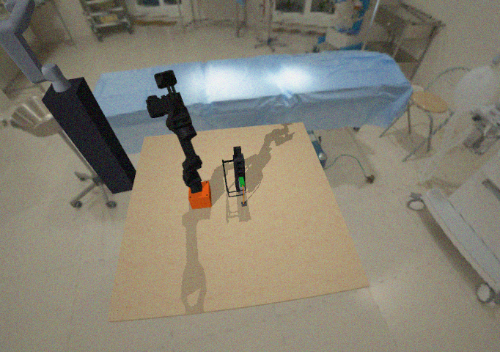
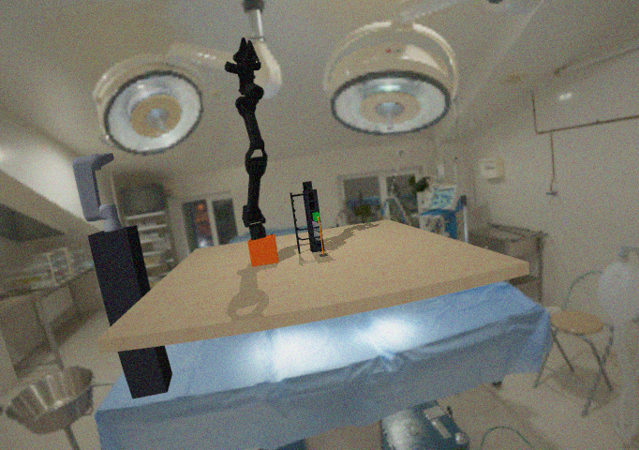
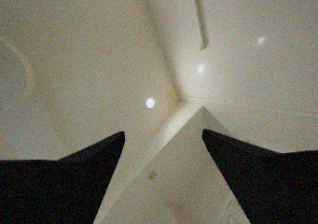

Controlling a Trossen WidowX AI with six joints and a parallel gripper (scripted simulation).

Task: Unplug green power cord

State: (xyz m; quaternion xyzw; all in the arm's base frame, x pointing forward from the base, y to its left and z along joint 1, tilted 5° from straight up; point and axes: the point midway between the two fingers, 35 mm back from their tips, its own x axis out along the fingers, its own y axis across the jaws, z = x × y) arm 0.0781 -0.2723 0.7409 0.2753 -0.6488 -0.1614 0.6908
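The green plug lies 720 mm below my gripper tip, 220 mm ahead of it and 190 mm to the left of it.
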